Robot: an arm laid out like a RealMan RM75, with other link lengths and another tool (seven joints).
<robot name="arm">
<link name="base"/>
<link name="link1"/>
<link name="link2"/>
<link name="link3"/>
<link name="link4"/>
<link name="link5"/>
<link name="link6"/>
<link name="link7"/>
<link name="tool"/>
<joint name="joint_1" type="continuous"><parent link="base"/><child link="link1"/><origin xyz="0 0 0.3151" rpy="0 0 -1.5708"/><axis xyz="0 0 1"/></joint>
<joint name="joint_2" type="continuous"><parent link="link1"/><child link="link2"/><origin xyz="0 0 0" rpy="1.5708 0 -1.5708"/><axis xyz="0 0 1"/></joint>
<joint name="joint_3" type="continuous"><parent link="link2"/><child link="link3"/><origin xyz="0 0.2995 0" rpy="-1.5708 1.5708 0"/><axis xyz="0 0 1"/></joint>
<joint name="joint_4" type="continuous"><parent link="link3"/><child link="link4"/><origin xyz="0 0 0" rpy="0 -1.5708 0"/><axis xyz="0 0 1"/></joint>
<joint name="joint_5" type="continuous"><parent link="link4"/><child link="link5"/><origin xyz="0.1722 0 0" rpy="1.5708 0 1.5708"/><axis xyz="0 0 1"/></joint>
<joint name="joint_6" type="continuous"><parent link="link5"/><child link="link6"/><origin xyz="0 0 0" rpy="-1.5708 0 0"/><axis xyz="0 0 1"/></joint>
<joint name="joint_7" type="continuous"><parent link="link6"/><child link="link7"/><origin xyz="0 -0.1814 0" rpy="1.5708 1.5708 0"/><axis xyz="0 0 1"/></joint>
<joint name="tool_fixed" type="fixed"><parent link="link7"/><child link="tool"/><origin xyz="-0.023 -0.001 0.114" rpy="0 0.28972 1.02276"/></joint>
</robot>
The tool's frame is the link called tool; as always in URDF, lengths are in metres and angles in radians. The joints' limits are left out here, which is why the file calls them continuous.
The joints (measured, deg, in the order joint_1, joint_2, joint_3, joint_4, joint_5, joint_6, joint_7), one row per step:
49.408, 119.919, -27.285, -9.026, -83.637, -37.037, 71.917
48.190, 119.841, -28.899, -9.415, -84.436, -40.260, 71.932
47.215, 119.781, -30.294, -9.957, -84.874, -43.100, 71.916
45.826, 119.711, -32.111, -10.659, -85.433, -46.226, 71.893
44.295, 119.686, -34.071, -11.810, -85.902, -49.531, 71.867
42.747, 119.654, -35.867, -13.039, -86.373, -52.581, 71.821
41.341, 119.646, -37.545, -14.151, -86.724, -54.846, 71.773
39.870, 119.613, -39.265, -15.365, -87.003, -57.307, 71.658
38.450, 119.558, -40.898, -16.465, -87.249, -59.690, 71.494
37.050, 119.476, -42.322, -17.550, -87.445, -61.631, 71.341
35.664, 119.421, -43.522, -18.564, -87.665, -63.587, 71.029
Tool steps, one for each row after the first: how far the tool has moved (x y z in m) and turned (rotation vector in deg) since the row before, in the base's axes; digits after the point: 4 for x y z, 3 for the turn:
-0.0055, -0.0100, -0.0043, -1.212, -0.287, 2.845
-0.0061, -0.0082, -0.0022, -0.848, -0.087, 2.571
-0.0038, -0.0115, -0.0035, -1.170, -0.328, 2.710
-0.0043, -0.0123, -0.0023, -1.050, -0.347, 2.950
-0.0029, -0.0124, -0.0019, -0.985, -0.378, 2.676
-0.0005, -0.0111, -0.0023, -0.907, -0.523, 2.005
-0.0010, -0.0120, -0.0019, -0.923, -0.456, 2.188
-0.0009, -0.0123, -0.0021, -0.977, -0.388, 2.084
0.0011, -0.0109, -0.0012, -0.764, -0.446, 1.615
0.0010, -0.0111, -0.0011, -0.704, -0.369, 1.591

